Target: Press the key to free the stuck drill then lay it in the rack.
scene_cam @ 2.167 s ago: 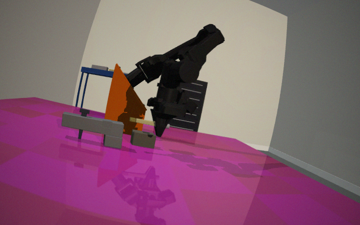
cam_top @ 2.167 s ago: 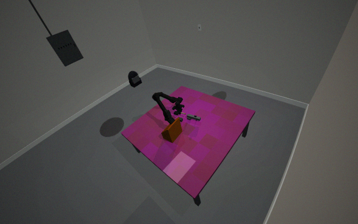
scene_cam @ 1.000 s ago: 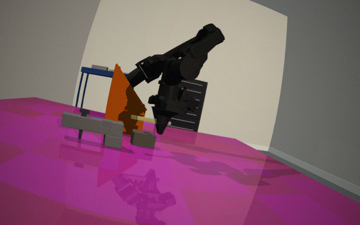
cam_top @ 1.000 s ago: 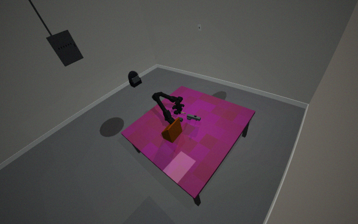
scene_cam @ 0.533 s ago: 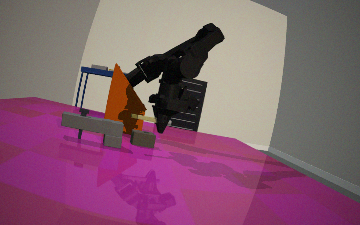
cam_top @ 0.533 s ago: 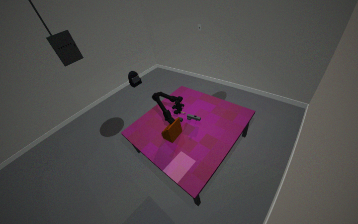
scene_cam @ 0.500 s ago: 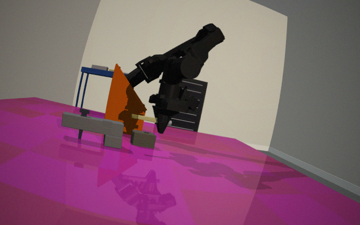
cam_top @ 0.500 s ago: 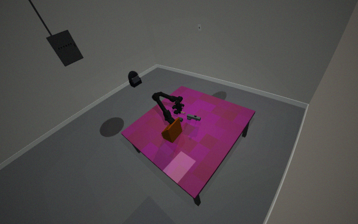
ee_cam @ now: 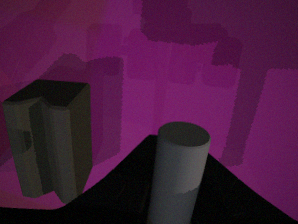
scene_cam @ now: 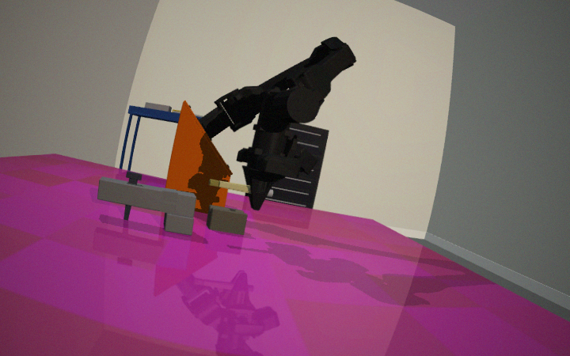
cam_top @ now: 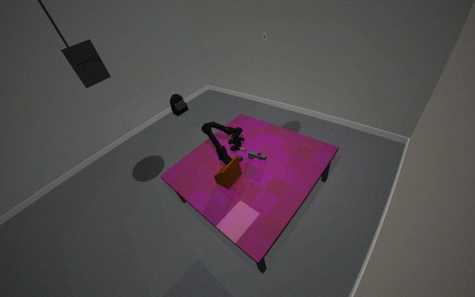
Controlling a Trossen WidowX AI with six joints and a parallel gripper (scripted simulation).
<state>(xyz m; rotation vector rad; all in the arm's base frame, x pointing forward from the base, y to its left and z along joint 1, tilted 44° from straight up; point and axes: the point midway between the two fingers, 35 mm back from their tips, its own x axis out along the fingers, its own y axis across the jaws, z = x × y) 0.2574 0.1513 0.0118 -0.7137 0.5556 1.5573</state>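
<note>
The drill is 40 mm to the right of my gripper tip, 30 mm above it and 10 mm ahead of it. Also, from my gripper tip: dark key 230 mm to the right, 30 mm ahead, 10 mm below; then rack 70 mm behind, 40 mm to the right, 40 mm below; then grey housing 200 mm to the right, 30 mm ahead, 20 mm below.
</note>
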